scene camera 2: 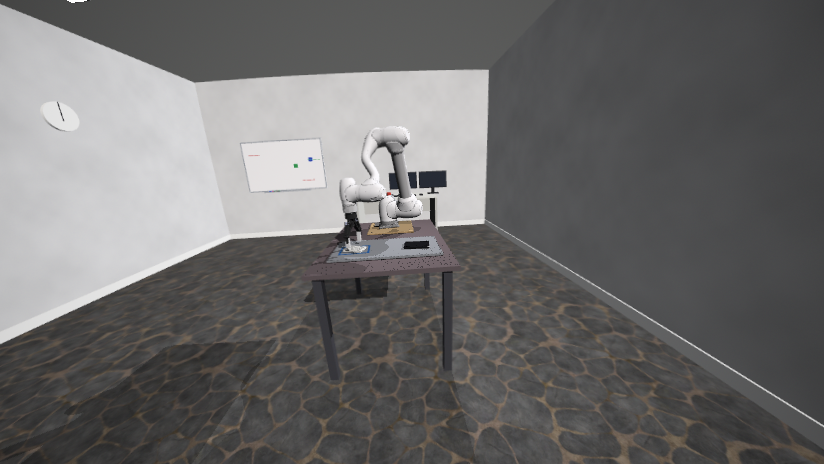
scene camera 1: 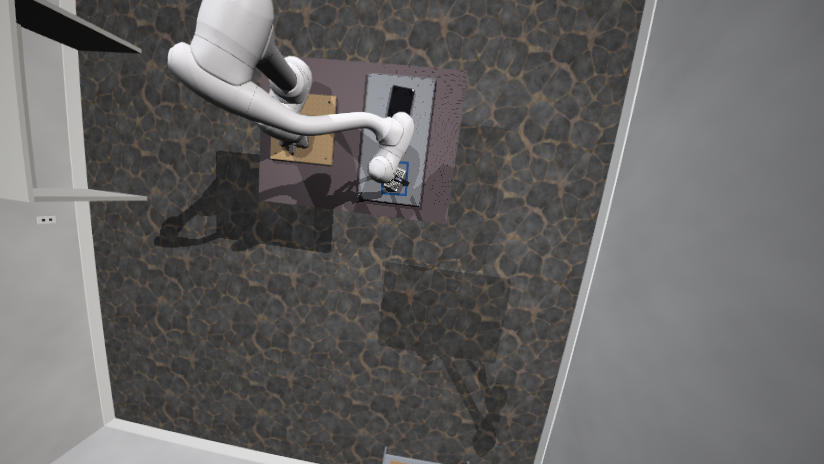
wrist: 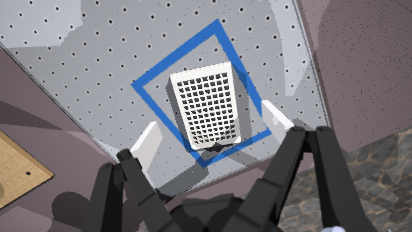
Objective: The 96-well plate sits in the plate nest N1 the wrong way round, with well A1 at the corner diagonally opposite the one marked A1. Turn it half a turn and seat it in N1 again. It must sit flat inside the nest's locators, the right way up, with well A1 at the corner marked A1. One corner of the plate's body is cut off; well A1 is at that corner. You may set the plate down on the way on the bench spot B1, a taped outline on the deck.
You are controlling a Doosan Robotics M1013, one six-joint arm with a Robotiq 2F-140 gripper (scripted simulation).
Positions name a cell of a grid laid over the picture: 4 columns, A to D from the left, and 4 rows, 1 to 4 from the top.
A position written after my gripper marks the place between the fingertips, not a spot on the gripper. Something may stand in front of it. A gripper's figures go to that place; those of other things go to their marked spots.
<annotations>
My gripper (wrist: C3) is 20 cm from the lens. A white 96-well plate (wrist: C2): 22 cm from the lens.
</annotations>
